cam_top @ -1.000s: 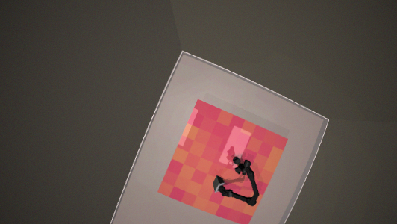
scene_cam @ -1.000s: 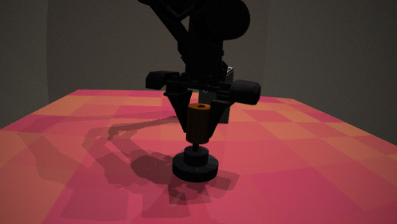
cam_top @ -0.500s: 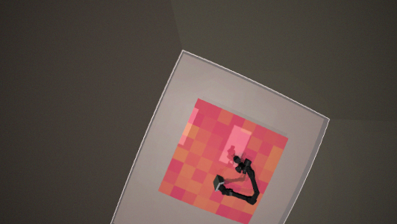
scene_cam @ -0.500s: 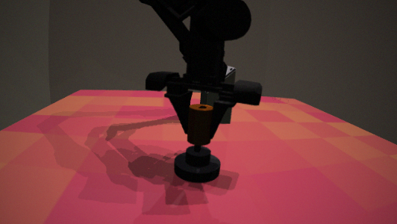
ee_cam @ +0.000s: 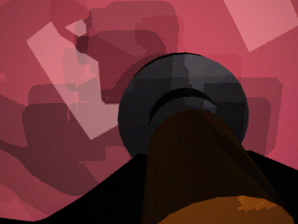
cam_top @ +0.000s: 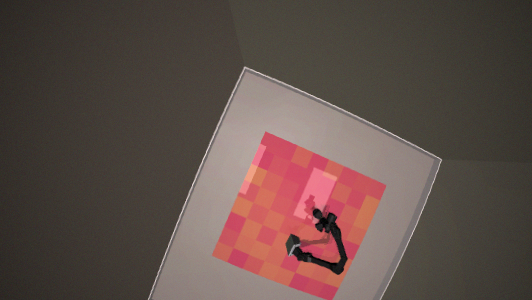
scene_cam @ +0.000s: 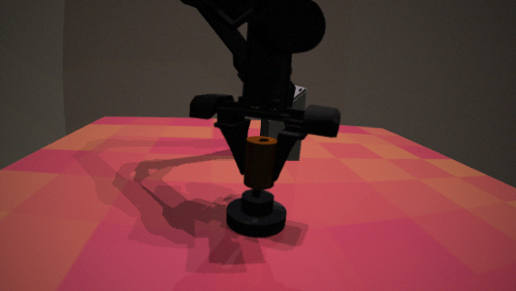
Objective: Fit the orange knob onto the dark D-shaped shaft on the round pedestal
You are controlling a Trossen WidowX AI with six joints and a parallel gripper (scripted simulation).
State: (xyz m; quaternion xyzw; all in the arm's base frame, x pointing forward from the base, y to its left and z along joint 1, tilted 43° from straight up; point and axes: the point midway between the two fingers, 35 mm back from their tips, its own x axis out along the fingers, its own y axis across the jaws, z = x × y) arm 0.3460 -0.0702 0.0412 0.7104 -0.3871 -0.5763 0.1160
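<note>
Right now the orange knob is 20 mm above my gripper tip. Round my gripper tip: dark pedestal: 40 mm below.
</note>
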